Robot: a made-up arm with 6 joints.
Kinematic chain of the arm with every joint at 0, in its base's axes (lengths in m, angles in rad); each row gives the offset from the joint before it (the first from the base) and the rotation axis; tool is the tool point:
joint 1: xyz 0 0 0.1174 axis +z
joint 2: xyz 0 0 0 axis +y
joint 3: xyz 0 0 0.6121 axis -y
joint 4: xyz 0 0 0 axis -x
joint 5: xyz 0.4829 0 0 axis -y
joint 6: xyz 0 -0.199 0 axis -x
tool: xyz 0 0 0
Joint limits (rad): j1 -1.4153..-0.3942 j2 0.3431..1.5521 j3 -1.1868..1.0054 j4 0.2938..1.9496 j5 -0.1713..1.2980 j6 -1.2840..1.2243
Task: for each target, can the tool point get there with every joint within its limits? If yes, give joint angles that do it. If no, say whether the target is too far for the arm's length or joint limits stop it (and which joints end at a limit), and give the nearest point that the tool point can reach.
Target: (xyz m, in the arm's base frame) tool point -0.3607 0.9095 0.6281
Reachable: no: joint limits stop it (at a limit: joint 1, joint 2, joint 3, joint 4) | nearest point -0.1443 -0.3093 0.2137 | short by 1.305 m
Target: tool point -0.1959 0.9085 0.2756
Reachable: no: joint limits stop it (at a limit: joint 1, joint 2, joint 3, joint 4) | nearest point 0.2500 -0.0243 -0.2305 | short by 1.151 m
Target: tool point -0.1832 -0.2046 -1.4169
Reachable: no: too far | nearest point 0.0052 -0.4757 -0.3693 | short by 1.098 m
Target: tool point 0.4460 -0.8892 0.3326
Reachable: yes | joints -1.1468 0.9396 0.2719 1.7765 0.1596 -0.3679
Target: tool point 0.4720 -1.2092 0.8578
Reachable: no: too far | nearest point 0.3569 -0.9145 0.6773 | short by 0.364 m
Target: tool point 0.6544 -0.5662 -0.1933
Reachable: yes | joints -0.5074 1.3820 0.1484 0.4759 0.8247 0.2738
